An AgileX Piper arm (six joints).
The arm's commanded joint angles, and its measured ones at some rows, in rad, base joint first. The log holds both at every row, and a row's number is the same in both.
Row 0, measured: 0.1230 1.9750 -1.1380 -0.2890 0.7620 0.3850
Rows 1 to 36, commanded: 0.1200 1.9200 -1.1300 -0.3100 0.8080 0.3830; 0.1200 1.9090 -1.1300 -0.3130 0.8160 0.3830; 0.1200 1.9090 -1.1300 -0.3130 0.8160 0.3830; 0.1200 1.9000 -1.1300 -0.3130 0.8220 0.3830; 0.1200 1.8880 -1.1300 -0.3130 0.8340 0.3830; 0.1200 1.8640 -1.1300 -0.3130 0.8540 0.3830; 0.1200 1.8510 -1.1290 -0.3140 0.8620 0.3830; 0.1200 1.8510 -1.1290 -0.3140 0.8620 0.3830; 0.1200 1.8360 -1.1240 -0.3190 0.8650 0.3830; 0.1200 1.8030 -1.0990 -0.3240 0.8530 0.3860; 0.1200 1.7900 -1.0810 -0.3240 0.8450 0.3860; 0.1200 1.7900 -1.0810 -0.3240 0.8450 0.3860; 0.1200 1.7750 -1.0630 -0.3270 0.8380 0.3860; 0.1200 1.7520 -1.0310 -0.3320 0.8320 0.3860; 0.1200 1.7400 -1.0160 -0.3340 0.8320 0.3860; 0.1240 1.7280 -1.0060 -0.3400 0.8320 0.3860; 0.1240 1.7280 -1.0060 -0.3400 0.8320 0.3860; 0.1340 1.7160 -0.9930 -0.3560 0.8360 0.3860; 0.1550 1.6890 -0.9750 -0.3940 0.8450 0.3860; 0.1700 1.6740 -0.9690 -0.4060 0.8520 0.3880; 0.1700 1.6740 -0.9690 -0.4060 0.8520 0.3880; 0.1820 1.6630 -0.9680 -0.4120 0.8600 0.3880; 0.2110 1.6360 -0.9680 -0.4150 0.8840 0.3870; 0.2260 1.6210 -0.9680 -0.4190 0.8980 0.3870; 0.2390 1.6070 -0.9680 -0.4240 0.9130 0.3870; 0.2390 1.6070 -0.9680 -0.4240 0.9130 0.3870; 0.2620 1.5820 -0.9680 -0.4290 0.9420 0.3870; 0.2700 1.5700 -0.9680 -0.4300 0.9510 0.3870; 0.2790 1.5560 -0.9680 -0.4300 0.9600 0.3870; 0.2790 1.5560 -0.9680 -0.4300 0.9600 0.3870; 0.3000 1.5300 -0.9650 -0.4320 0.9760 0.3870; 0.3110 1.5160 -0.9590 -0.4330 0.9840 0.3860; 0.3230 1.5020 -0.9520 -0.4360 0.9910 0.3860; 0.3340 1.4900 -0.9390 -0.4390 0.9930 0.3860; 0.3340 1.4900 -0.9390 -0.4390 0.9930 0.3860; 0.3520 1.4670 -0.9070 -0.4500 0.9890 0.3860
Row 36, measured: 0.3280 1.5020 -0.9440 -0.4110 0.9690 0.3870
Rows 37 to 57, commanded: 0.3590 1.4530 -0.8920 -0.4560 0.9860 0.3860; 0.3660 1.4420 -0.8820 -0.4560 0.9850 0.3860; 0.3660 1.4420 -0.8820 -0.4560 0.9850 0.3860; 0.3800 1.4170 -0.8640 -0.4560 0.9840 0.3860; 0.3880 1.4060 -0.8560 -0.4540 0.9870 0.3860; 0.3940 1.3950 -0.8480 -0.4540 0.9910 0.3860; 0.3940 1.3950 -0.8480 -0.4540 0.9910 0.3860; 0.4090 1.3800 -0.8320 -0.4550 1.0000 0.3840; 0.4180 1.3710 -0.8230 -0.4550 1.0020 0.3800; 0.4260 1.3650 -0.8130 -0.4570 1.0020 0.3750; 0.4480 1.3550 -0.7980 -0.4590 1.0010 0.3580; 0.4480 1.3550 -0.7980 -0.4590 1.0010 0.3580; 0.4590 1.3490 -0.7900 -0.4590 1.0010 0.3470; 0.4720 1.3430 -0.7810 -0.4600 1.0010 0.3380; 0.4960 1.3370 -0.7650 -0.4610 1.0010 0.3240; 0.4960 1.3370 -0.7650 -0.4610 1.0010 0.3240; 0.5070 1.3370 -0.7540 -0.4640 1.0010 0.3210; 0.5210 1.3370 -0.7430 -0.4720 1.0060 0.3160; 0.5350 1.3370 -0.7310 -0.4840 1.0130 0.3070; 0.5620 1.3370 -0.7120 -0.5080 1.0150 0.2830; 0.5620 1.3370 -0.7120 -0.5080 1.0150 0.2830
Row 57, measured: 0.5320 1.3450 -0.7360 -0.4460 0.9950 0.3230
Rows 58 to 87, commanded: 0.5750 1.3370 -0.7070 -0.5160 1.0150 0.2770; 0.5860 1.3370 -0.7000 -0.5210 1.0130 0.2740; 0.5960 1.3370 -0.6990 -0.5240 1.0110 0.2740; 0.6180 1.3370 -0.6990 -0.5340 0.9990 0.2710; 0.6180 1.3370 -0.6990 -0.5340 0.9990 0.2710; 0.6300 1.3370 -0.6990 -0.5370 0.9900 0.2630; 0.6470 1.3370 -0.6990 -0.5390 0.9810 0.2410; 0.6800 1.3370 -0.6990 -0.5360 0.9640 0.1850; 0.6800 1.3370 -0.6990 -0.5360 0.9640 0.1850; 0.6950 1.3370 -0.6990 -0.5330 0.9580 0.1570; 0.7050 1.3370 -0.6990 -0.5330 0.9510 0.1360; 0.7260 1.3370 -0.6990 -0.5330 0.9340 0.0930; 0.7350 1.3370 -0.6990 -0.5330 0.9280 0.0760; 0.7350 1.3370 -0.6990 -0.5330 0.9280 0.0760; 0.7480 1.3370 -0.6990 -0.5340 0.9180 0.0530; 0.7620 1.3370 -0.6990 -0.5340 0.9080 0.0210; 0.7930 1.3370 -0.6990 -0.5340 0.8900 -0.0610; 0.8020 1.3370 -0.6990 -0.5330 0.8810 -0.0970; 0.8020 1.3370 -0.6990 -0.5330 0.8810 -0.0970; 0.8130 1.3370 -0.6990 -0.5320 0.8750 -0.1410; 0.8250 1.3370 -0.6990 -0.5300 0.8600 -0.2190; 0.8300 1.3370 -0.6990 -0.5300 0.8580 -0.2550; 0.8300 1.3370 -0.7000 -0.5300 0.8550 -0.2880; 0.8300 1.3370 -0.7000 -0.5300 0.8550 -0.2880; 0.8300 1.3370 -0.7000 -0.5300 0.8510 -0.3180; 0.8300 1.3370 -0.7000 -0.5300 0.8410 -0.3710; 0.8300 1.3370 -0.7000 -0.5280 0.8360 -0.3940; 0.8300 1.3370 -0.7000 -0.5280 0.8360 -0.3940; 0.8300 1.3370 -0.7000 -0.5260 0.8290 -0.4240; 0.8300 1.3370 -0.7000 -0.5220 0.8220 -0.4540
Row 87, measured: 0.8280 1.3450 -0.7030 -0.5000 0.8480 -0.3610
